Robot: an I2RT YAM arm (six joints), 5 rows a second.
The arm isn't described. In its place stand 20 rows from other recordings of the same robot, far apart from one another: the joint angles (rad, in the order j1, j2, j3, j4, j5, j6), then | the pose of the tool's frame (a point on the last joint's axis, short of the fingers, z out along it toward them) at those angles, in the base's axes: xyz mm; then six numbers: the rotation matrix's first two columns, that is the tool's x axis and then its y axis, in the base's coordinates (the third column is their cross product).
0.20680, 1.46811, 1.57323, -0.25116, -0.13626, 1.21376 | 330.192 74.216 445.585 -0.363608 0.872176 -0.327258 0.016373 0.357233 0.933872
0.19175, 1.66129, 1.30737, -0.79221, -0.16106, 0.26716 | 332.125 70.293 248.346 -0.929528 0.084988 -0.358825 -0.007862 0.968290 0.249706
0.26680, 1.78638, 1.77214, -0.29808, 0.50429, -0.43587 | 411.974 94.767 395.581 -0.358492 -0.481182 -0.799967 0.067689 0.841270 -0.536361
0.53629, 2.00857, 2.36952, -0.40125, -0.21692, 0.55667 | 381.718 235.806 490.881 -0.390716 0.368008 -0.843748 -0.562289 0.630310 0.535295
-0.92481, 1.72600, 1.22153, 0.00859, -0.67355, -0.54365 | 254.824 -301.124 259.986 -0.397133 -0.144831 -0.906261 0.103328 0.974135 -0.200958
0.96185, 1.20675, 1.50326, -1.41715, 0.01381, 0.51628 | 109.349 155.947 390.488 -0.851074 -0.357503 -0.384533 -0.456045 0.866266 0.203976
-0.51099, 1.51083, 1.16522, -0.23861, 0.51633, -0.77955 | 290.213 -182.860 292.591 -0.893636 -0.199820 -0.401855 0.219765 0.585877 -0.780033
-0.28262, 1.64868, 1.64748, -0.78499, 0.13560, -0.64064 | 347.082 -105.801 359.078 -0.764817 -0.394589 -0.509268 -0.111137 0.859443 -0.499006
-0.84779, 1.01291, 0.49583, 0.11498, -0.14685, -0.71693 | 151.700 -164.045 225.773 -0.624036 -0.275204 -0.731329 0.321852 0.762319 -0.561499
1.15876, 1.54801, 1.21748, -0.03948, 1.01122, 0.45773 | 168.534 310.279 321.078 -0.205028 0.116639 -0.971781 -0.088478 0.986600 0.137085
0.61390, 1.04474, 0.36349, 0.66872, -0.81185, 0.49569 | 160.067 144.406 232.888 -0.479631 0.062414 -0.875248 -0.865491 0.130604 0.483598
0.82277, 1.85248, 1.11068, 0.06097, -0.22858, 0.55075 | 265.479 297.963 177.403 -0.801145 -0.114014 -0.587509 -0.486393 0.696017 0.528188
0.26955, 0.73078, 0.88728, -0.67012, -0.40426, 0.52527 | 139.913 53.182 334.721 -0.698102 0.285430 -0.656645 -0.260045 0.753405 0.603952
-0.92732, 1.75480, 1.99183, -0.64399, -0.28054, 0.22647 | 242.918 -307.479 446.066 -0.093062 0.483702 -0.870271 0.653777 0.688919 0.312995
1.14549, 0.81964, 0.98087, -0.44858, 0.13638, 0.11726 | 77.357 159.054 374.043 -0.215418 -0.194673 -0.956921 -0.829150 0.554117 0.073927
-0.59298, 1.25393, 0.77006, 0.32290, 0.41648, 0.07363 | 230.539 -172.722 286.416 -0.070597 0.128699 -0.989168 0.849703 0.527201 0.007950
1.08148, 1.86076, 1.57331, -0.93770, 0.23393, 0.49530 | 187.887 335.277 252.354 -0.779630 -0.480390 -0.401748 -0.512766 0.857974 -0.030851
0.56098, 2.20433, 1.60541, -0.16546, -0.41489, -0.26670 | 406.756 272.519 163.945 -0.372052 -0.518614 -0.769816 -0.861763 0.501142 0.078878
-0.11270, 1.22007, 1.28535, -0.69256, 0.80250, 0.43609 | 245.335 -53.530 379.330 -0.251267 0.323842 -0.912136 0.841552 0.538649 -0.040583
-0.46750, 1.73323, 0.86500, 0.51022, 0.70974, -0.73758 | 312.164 -183.575 190.424 -0.827794 -0.153536 -0.539614 0.445856 0.403787 -0.798854
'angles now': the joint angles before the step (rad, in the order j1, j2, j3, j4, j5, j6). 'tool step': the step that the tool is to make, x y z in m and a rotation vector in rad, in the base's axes. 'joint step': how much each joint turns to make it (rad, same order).
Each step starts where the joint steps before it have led.
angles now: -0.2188, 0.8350, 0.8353, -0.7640, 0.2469, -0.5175
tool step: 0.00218, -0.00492, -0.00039, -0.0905, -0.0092, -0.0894
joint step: -0.0008, 0.0048, -0.0135, 0.0479, 0.1237, -0.0031
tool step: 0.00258, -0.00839, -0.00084, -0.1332, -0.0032, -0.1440
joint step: -0.0099, 0.0126, -0.0197, 0.0700, 0.1860, -0.0106
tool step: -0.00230, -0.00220, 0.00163, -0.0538, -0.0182, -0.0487
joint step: -0.0043, -0.0149, -0.0129, 0.0346, 0.0648, -0.0117
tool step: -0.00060, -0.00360, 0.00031, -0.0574, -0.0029, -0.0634
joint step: -0.0086, -0.0011, -0.0113, 0.0350, 0.0770, -0.0138
